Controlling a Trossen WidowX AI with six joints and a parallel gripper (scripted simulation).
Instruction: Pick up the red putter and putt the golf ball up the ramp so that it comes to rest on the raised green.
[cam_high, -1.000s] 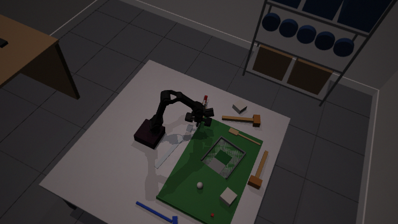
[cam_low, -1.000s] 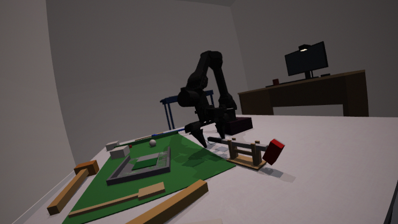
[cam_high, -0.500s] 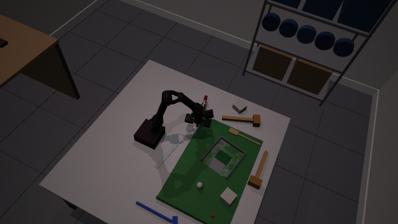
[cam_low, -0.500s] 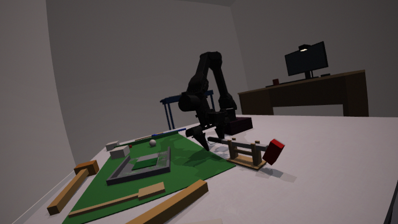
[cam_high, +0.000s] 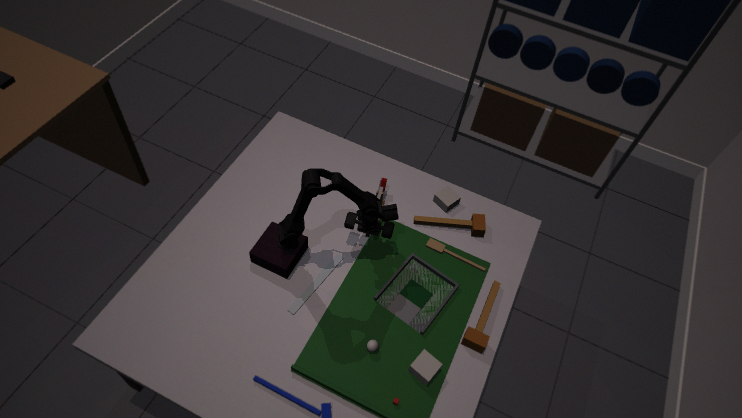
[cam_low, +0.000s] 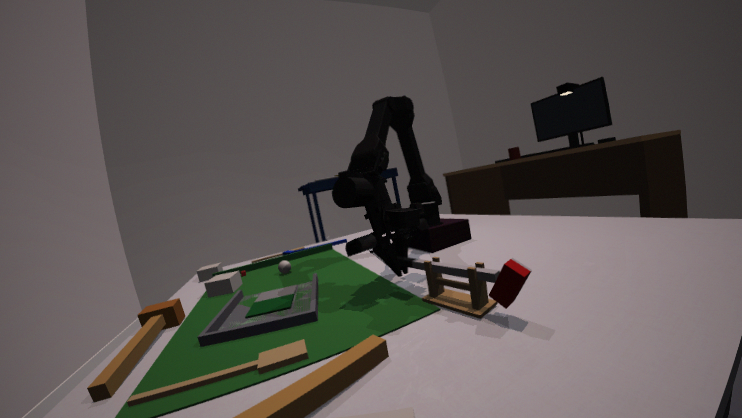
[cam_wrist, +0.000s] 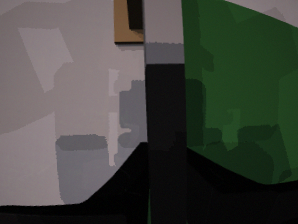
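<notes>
My gripper tip is 40 mm past the wooden stand and 130 mm to the right of it. From my gripper tip the other things lie so: white golf ball (240 mm ahead, 400 mm to the right, 10 mm below); green mat (260 mm ahead, 230 mm to the right, 30 mm below); small red cube (400 mm ahead, 520 mm to the right, 20 mm below).
</notes>
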